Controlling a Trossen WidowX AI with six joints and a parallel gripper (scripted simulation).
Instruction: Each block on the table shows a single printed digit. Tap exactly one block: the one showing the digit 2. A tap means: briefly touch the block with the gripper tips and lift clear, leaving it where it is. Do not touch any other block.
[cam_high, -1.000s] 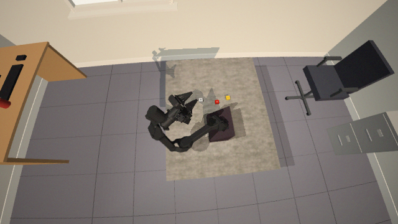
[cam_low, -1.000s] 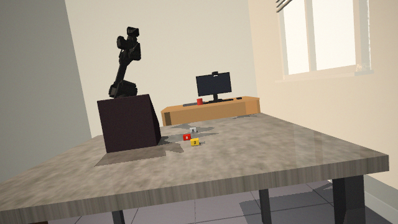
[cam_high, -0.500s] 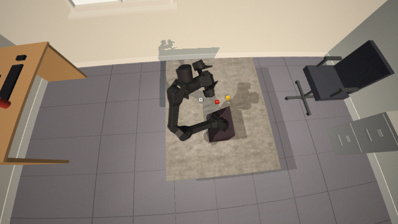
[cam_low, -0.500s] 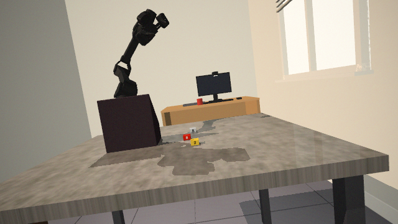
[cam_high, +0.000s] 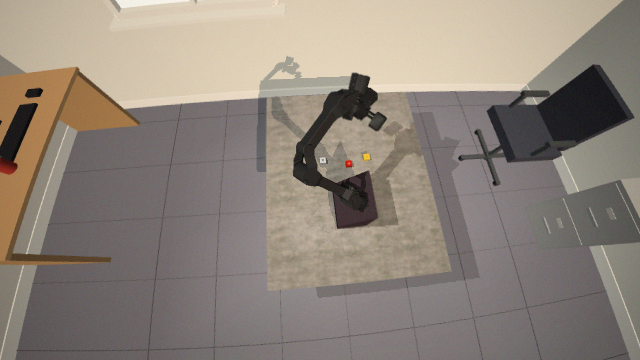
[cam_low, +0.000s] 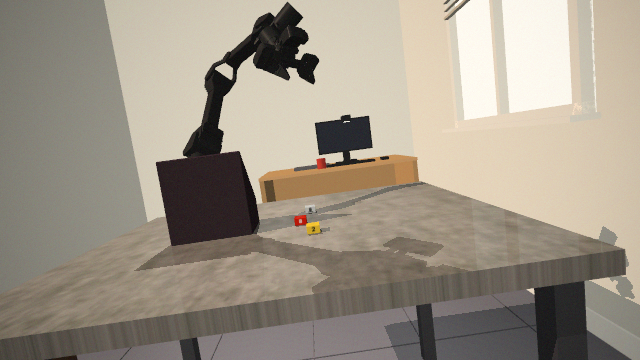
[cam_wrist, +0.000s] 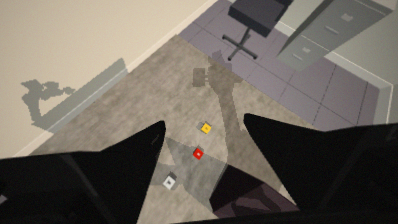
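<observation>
The yellow block lies 3 cm behind my gripper tip, 7 cm to the right of it and 37 cm below it. The rest, counted from my gripper tip: white block 2 cm behind, 18 cm to the left, 37 cm below; then red block 5 cm behind, 4 cm to the left, 37 cm below.
</observation>
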